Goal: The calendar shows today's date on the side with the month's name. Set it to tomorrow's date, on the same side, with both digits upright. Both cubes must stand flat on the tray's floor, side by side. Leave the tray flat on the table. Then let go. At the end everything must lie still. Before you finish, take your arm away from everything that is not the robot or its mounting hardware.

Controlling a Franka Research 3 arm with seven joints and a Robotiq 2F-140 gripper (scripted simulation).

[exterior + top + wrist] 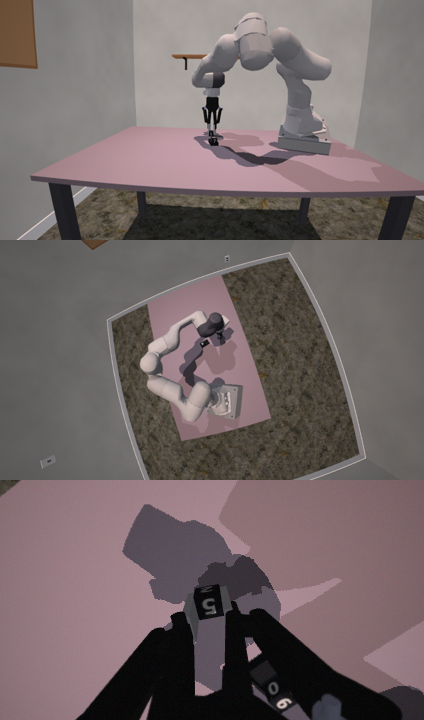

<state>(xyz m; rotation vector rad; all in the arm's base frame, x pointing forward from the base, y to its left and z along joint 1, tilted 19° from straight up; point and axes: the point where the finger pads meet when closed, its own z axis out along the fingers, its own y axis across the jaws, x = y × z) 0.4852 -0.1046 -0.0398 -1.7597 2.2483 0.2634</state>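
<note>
The black digit cube lies 3 cm below my hand. From my hand the other things lie so: black calendar tray (15 cm to the left, 4 cm below, 3 cm behind).
</note>
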